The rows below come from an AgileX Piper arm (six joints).
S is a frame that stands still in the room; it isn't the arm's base.
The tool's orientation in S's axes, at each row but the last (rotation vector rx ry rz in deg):
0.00, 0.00, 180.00
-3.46, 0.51, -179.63
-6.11, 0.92, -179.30
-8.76, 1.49, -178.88
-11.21, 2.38, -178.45
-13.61, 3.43, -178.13
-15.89, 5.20, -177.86
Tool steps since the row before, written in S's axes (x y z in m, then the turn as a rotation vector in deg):
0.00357, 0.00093, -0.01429, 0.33, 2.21, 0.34
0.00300, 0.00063, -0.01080, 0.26, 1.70, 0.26
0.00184, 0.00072, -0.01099, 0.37, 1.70, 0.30
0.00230, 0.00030, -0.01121, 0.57, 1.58, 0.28
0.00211, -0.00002, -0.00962, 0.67, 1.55, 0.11
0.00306, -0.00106, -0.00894, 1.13, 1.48, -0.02
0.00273, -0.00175, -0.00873, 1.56, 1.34, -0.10
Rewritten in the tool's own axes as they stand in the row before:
-0.00357, -0.00093, -0.01429, -0.33, -2.21, 0.34
-0.00342, -0.00055, -0.01068, -0.26, -1.70, 0.26
-0.00259, -0.00058, -0.01085, -0.37, -1.70, 0.31
-0.00339, -0.00007, -0.01093, -0.57, -1.58, 0.31
-0.00329, 0.00033, -0.00928, -0.69, -1.54, 0.15
-0.00435, 0.00148, -0.00832, -1.16, -1.46, 0.10
-0.00418, 0.00232, -0.00799, -1.59, -1.30, 0.10

